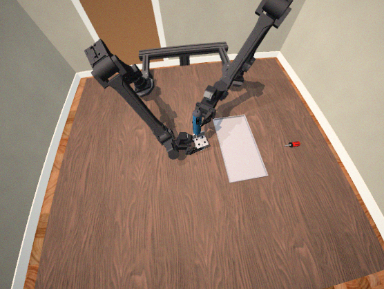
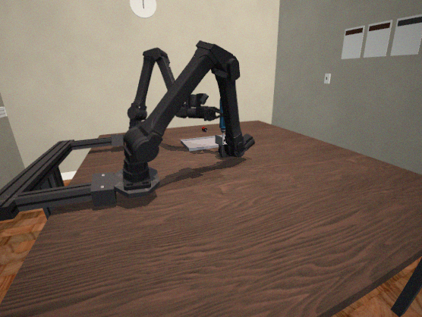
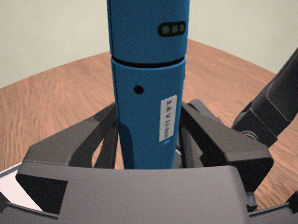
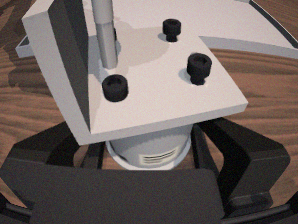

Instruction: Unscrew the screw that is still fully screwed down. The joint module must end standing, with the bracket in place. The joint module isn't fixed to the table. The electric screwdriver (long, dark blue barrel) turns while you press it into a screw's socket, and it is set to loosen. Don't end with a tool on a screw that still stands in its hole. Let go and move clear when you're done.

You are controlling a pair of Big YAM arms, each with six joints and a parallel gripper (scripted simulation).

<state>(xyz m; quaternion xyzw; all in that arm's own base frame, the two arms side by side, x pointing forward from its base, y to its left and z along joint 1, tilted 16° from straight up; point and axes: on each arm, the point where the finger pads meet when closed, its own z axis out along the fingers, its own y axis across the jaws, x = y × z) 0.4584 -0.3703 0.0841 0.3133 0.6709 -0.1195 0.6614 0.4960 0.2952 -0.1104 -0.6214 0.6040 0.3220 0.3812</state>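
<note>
Now: the joint module body 10 mm above my right hand. Also, from my right hand: bracket 50 mm above; then flat tray 30 mm ahead, 230 mm to the left, 20 mm below; then small red-handled screwdriver 70 mm ahead, 570 mm to the left, 10 mm below.
</note>
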